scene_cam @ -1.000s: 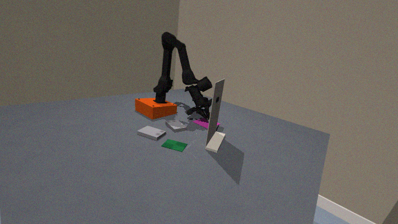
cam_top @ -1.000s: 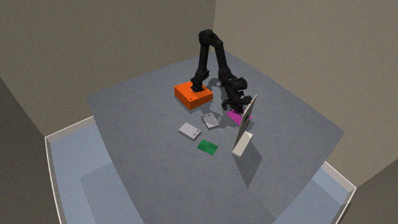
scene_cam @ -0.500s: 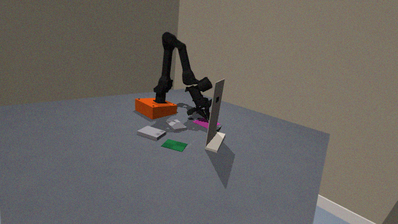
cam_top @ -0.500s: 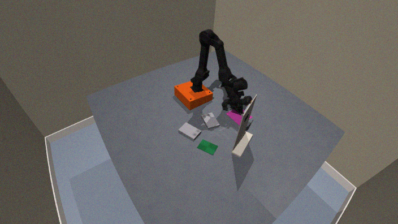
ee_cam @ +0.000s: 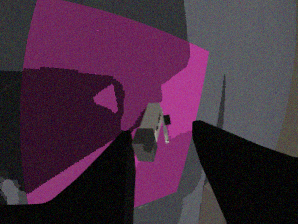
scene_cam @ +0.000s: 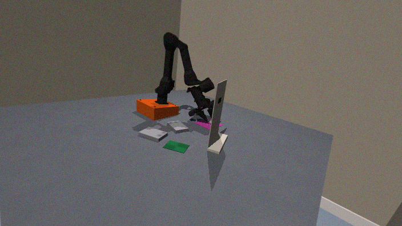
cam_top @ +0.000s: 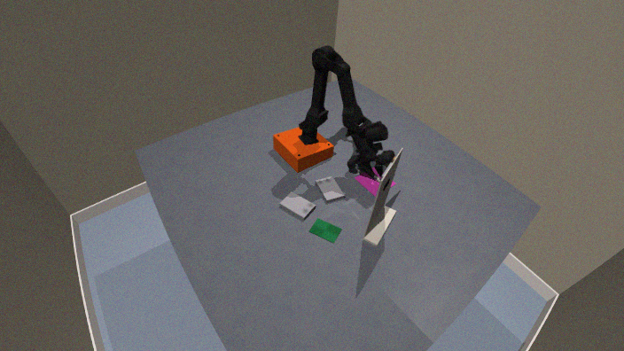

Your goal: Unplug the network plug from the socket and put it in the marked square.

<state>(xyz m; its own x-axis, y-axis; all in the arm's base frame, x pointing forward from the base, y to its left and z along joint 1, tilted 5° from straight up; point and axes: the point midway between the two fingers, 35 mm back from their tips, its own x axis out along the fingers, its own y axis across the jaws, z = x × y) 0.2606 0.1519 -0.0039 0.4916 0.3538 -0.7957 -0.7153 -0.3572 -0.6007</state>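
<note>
Right now the pale plug is 10 mm below my gripper tip. The rest, counted from my gripper tip: pale upright panel 170 mm ahead, 140 mm to the right, 110 mm above; small tan cube 70 mm behind, 110 mm to the left, 10 mm below; magenta square 10 mm to the right, 20 mm below.
</note>
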